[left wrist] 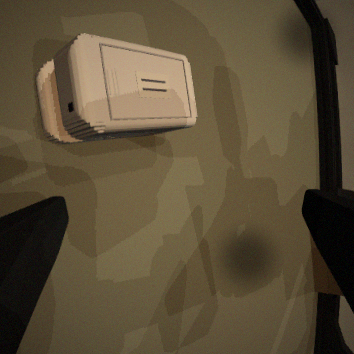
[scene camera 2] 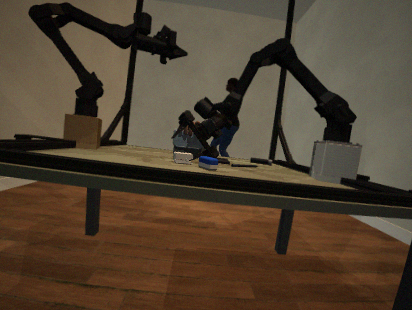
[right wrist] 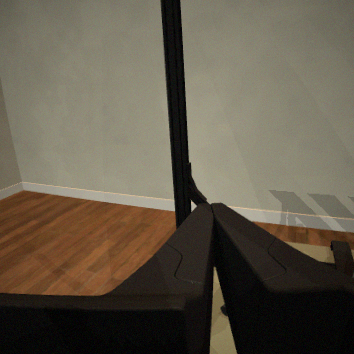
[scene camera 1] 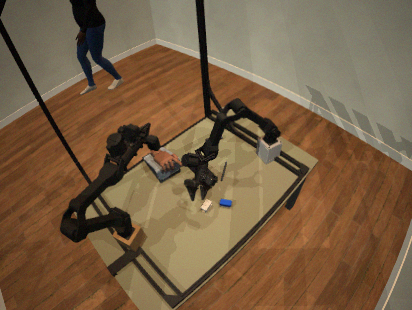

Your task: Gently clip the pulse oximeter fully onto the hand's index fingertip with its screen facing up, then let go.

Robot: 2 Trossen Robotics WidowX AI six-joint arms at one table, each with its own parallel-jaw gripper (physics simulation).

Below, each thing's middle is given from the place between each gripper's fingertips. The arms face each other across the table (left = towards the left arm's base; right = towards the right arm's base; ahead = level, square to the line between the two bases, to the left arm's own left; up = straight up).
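With the white pulse oximeter [left wrist: 95,88] in sight, I find my left hand 20 mm above it, 40 mm short of it and 20 mm to the right of it.
The oximeter is also 420 mm below my right hand, 230 mm ahead of it and 80 mm to the left of it.
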